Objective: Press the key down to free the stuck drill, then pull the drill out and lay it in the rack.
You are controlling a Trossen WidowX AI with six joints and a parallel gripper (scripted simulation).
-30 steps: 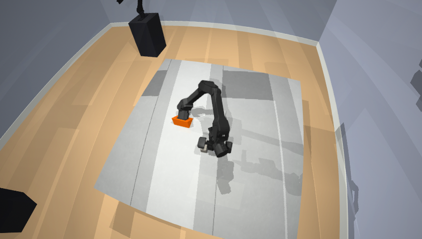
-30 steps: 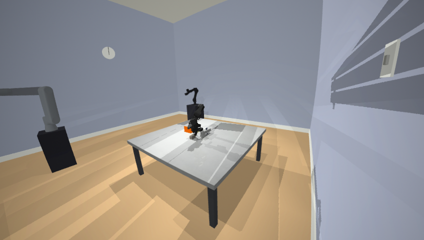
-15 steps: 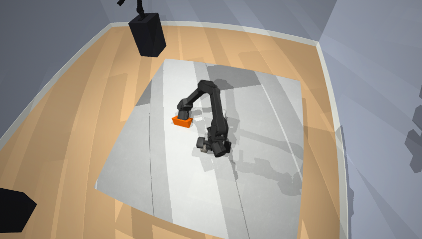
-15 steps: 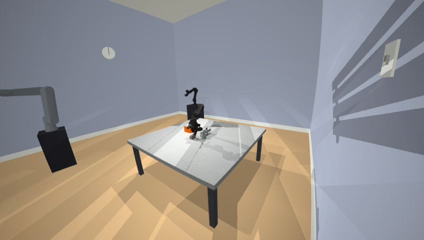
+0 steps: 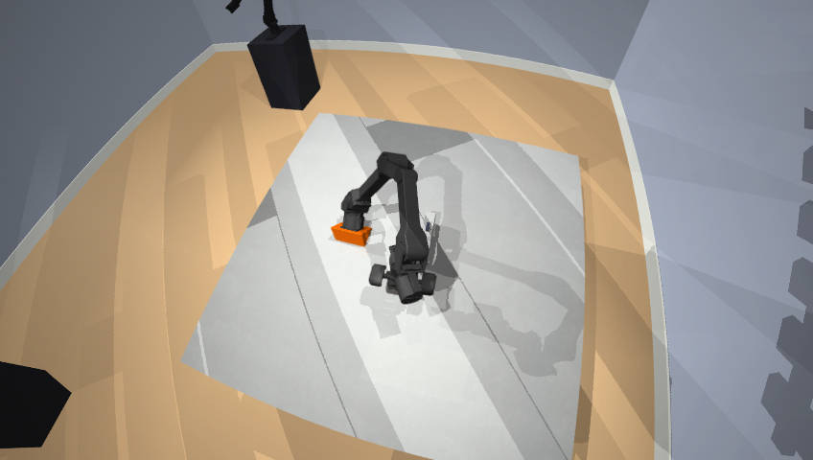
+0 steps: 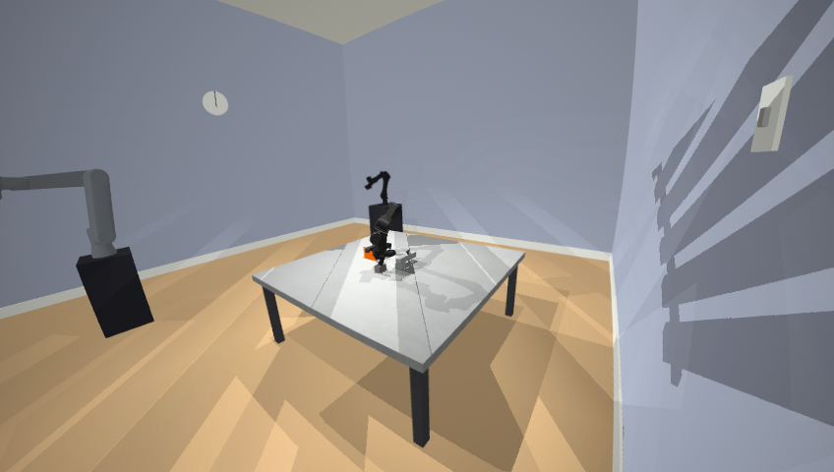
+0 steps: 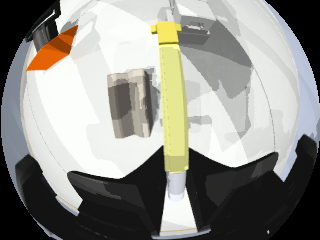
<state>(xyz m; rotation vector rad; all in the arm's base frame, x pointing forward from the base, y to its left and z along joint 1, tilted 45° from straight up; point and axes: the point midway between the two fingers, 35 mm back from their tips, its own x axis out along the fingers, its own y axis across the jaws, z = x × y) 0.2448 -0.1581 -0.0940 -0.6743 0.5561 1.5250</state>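
The rack lies 4 cm to the left of my gripper tip, 4 cm below it and 4 cm behind it. Round my gripper tip: yellow drill 4 cm to the left, 3 cm above; then dark blue key 23 cm to the left, 1 cm below, 1 cm ahead.
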